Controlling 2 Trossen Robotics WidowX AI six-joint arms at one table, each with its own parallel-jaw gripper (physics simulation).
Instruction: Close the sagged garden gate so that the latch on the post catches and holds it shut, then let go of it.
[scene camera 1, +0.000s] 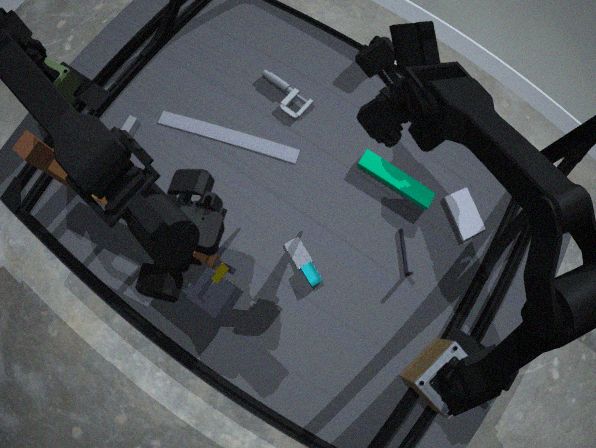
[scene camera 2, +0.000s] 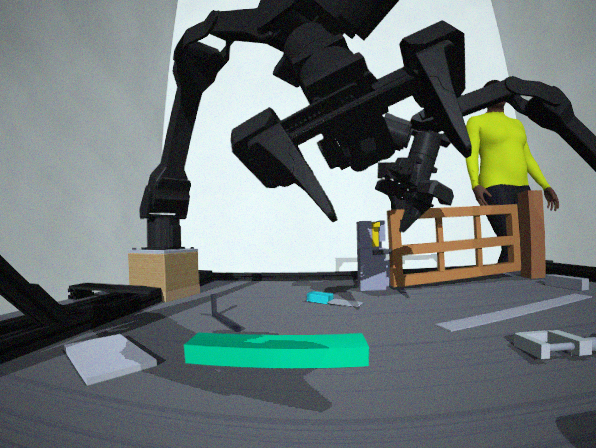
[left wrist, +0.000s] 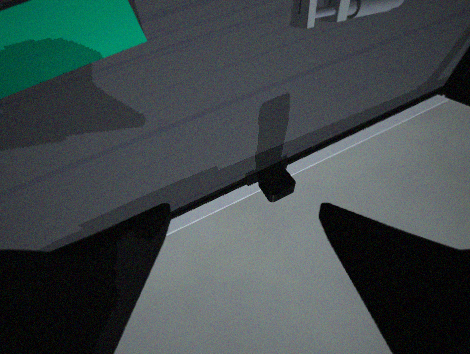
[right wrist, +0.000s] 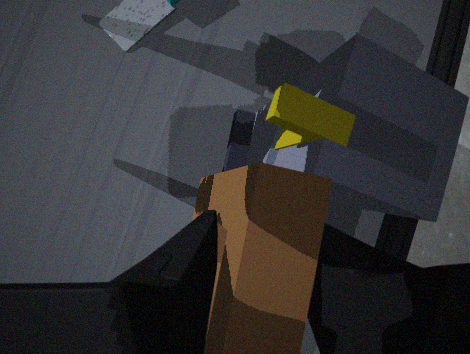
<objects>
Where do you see a teal-tipped tool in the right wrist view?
126, 30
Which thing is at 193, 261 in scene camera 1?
My right gripper.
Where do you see my right gripper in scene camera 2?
At 397, 230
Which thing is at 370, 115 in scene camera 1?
My left gripper.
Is my left gripper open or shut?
Open.
</objects>
